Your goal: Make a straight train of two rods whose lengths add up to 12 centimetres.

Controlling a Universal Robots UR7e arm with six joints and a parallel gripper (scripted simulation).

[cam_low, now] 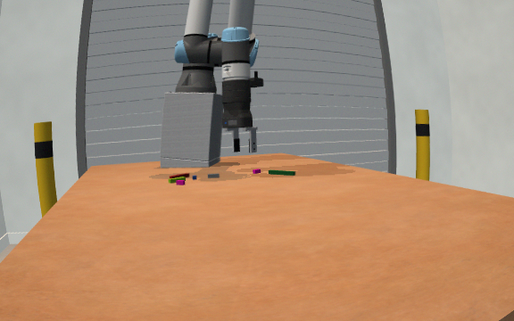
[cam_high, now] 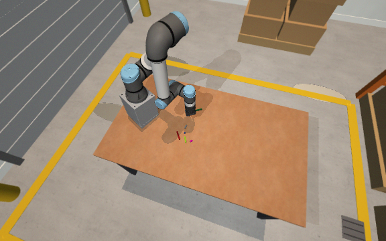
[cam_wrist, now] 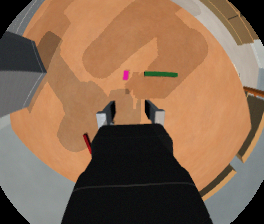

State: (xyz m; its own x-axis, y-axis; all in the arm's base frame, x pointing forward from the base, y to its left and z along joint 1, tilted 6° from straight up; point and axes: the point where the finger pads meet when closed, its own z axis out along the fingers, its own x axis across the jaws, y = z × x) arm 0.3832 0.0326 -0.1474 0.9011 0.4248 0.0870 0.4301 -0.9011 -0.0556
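My hand is 190 mm to the left of the lime rod and 80 mm above it. The rest, counted from my hand: green rod (40 mm ahead, 90 mm to the left, 80 mm below); blue rod (20 mm behind, 140 mm to the right, 80 mm below); grey rod (20 mm behind, 80 mm to the right, 80 mm below).
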